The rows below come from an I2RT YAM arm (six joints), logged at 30 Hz.
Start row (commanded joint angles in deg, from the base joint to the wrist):
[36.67 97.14 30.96 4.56 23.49 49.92]
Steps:
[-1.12 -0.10 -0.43 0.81 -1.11 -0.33]
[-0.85 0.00 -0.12 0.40 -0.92 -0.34]
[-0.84 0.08 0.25 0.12 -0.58 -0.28]
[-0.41 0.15 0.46 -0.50 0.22 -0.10]
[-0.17 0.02 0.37 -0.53 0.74 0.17]
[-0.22 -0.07 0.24 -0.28 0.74 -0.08]
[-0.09 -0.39 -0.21 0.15 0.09 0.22]
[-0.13 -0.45 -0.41 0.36 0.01 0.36]
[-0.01 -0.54 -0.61 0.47 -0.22 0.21]
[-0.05 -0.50 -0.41 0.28 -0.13 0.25]
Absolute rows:
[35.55 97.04 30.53 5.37 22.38 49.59]
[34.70 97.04 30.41 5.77 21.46 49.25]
[33.86 97.12 30.66 5.89 20.88 48.97]
[33.45 97.27 31.12 5.39 21.10 48.87]
[33.28 97.29 31.49 4.86 21.84 49.04]
[33.06 97.22 31.73 4.58 22.58 48.96]
[32.97 96.83 31.52 4.73 22.67 49.18]
[32.84 96.38 31.11 5.09 22.68 49.54]
[32.83 95.84 30.50 5.56 22.46 49.75]
[32.78 95.34 30.09 5.84 22.33 50.00]

